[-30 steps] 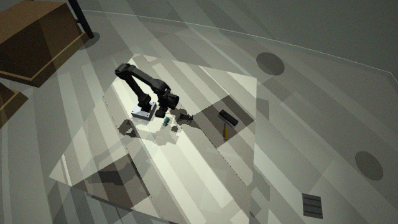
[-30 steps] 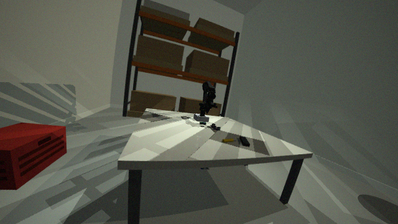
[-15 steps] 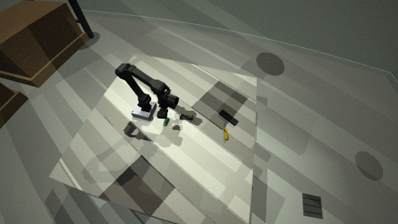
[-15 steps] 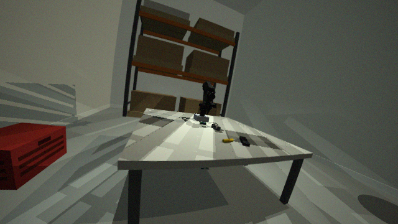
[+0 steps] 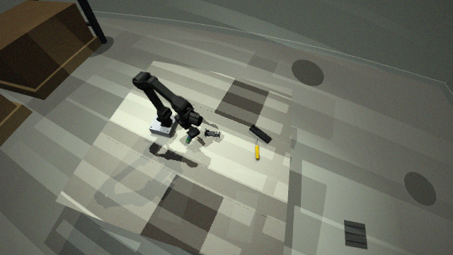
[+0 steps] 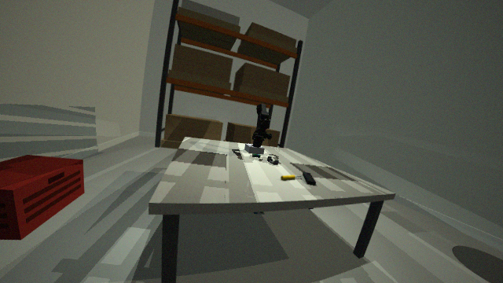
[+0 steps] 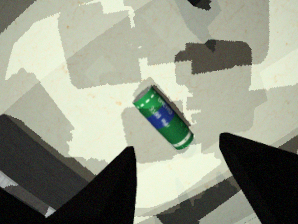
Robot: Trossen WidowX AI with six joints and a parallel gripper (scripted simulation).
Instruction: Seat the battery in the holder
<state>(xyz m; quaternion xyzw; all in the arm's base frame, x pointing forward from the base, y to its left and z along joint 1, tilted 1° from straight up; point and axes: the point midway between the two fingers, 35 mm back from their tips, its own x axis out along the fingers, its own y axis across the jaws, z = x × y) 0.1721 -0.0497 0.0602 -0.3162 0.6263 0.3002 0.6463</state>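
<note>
Now: the battery 7 cm below my gripper tip, 1 cm to the right of it and 1 cm behind it. Also, from my gripper tip: flat black block: 46 cm ahead, 13 cm to the left, 7 cm below; then yellow-handled screwdriver: 45 cm ahead, 7 cm below, 2 cm to the left.
</note>
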